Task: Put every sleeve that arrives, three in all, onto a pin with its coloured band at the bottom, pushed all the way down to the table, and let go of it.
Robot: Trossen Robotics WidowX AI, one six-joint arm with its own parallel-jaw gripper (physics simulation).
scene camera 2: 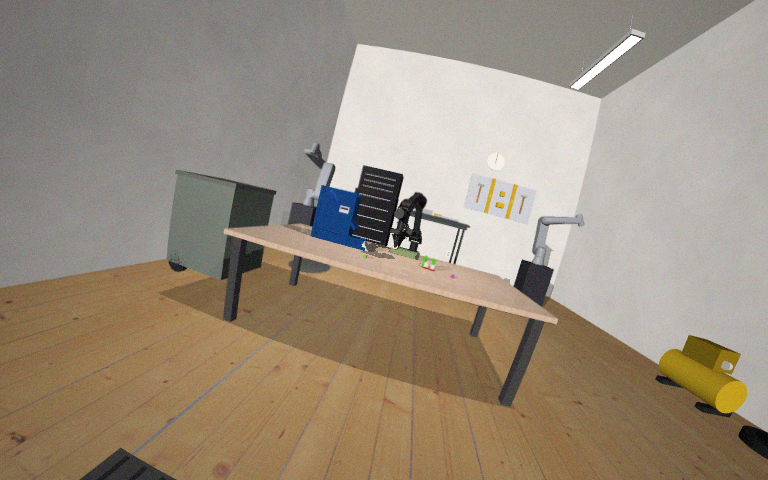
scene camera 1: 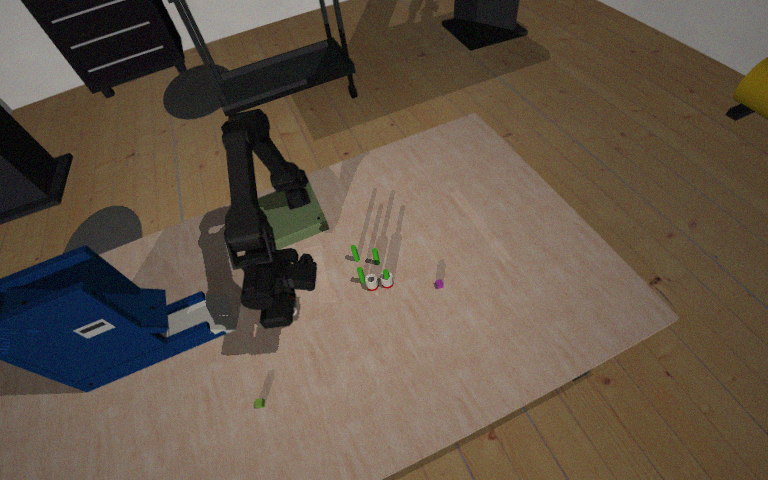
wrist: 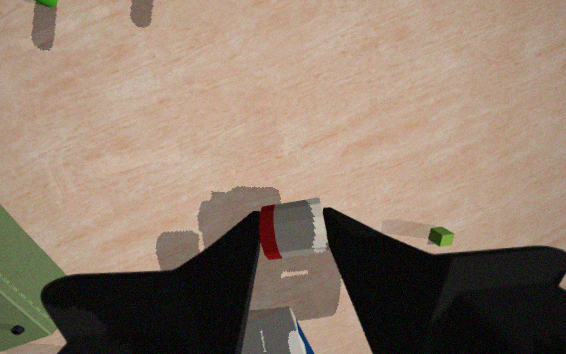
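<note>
My gripper is shut on a white sleeve, one finger at each end. The sleeve lies sideways between the fingertips, its red band against the left finger in the wrist view. In scene camera 1 the arm mostly hides it. One sleeve stands on a green pin, red band at the bottom, the pin's tip showing above it. Another sleeve stands upright close beside it, band down; no green shows in its opening. Three more green pins stand bare, the last next to that second sleeve.
A blue machine with a white chute stands left of the arm. A green block lies by the arm's base. A small green cube and a purple cube lie on the table.
</note>
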